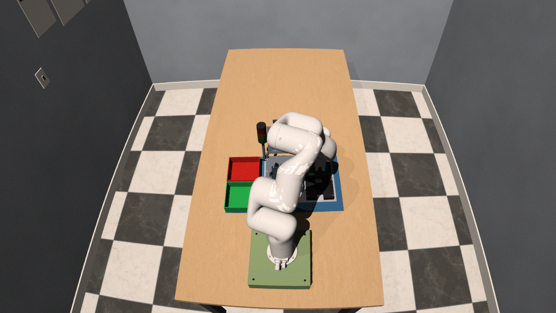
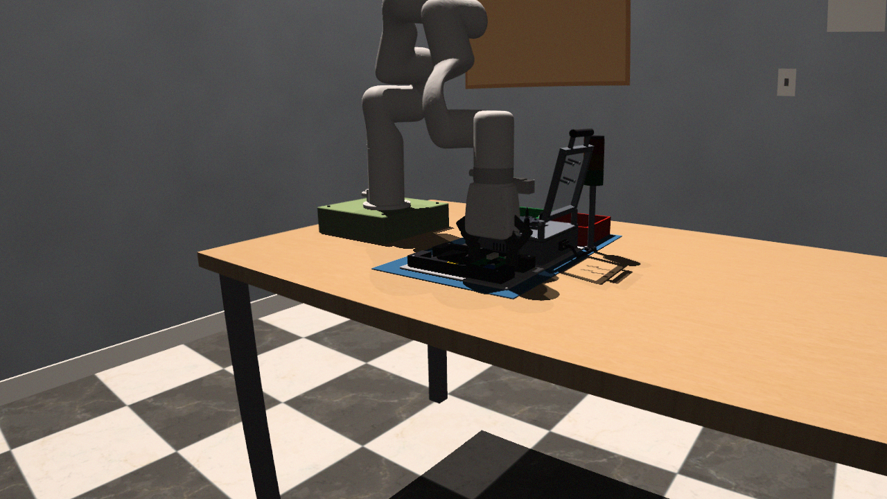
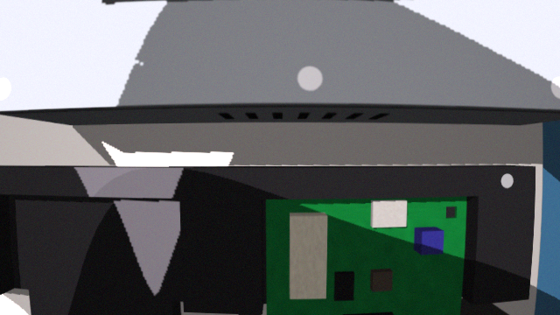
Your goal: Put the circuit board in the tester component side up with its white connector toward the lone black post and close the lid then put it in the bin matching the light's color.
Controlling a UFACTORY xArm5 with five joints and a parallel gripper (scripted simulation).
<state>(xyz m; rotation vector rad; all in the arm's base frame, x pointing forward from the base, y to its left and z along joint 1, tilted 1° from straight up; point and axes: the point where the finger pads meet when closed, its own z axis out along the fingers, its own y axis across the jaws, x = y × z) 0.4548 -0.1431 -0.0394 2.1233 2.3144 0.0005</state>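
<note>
My hand is right at the green circuit board. Round my hand: black tab 22 cm to the left, 12 cm behind, 6 cm above; then tester lid 18 cm to the left, 16 cm above, 7 cm ahead; then red bin 37 cm to the left, 3 cm behind, 1 cm below.
</note>
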